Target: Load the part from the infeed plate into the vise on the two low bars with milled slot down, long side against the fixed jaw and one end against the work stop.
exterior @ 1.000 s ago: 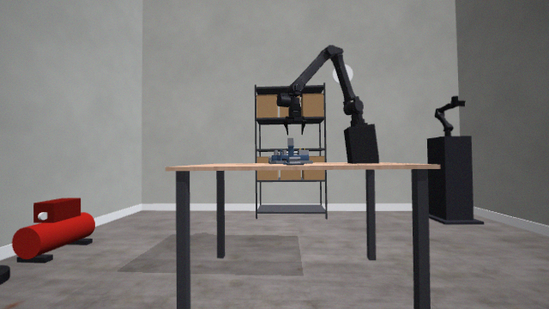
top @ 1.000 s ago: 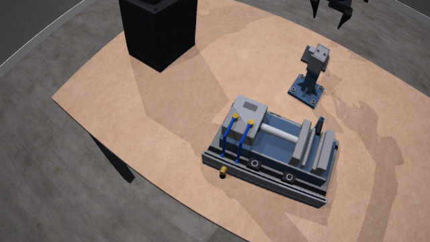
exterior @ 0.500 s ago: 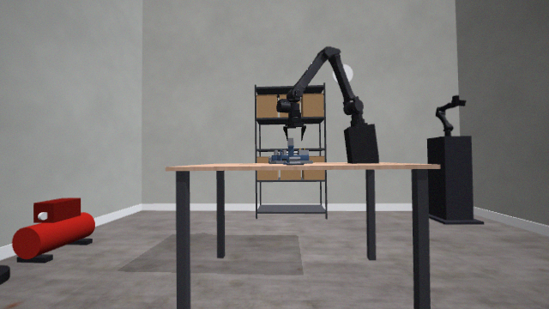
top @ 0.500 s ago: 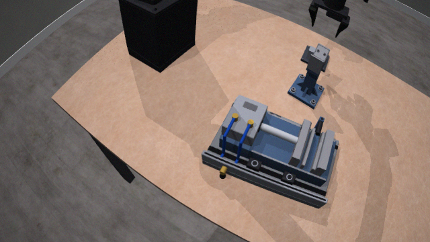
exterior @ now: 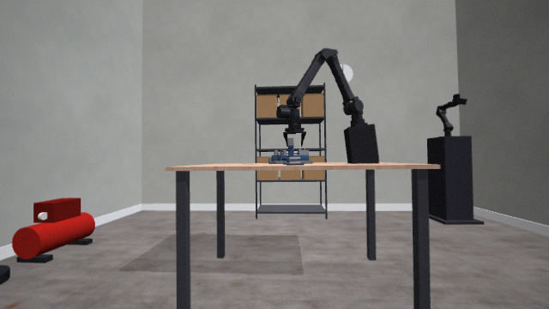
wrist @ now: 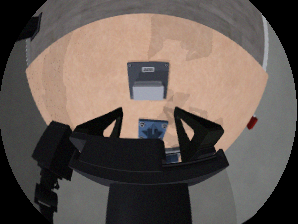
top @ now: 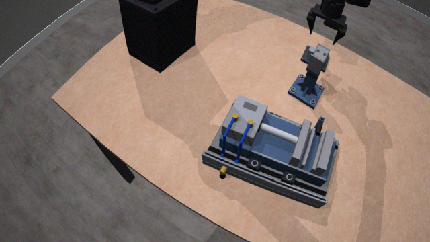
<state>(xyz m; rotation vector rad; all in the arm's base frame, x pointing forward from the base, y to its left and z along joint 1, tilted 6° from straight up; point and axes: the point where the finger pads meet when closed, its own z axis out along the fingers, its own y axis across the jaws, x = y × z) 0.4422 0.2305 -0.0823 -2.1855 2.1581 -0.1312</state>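
The grey part lies 80 mm below my hand and 10 mm to the left of it. Also, from my hand: grey plate: 110 mm below, 10 mm to the left; moving jaw: 370 mm to the right, 50 mm ahead, 30 mm below; work stop: 320 mm to the right, 80 mm ahead, 20 mm below.
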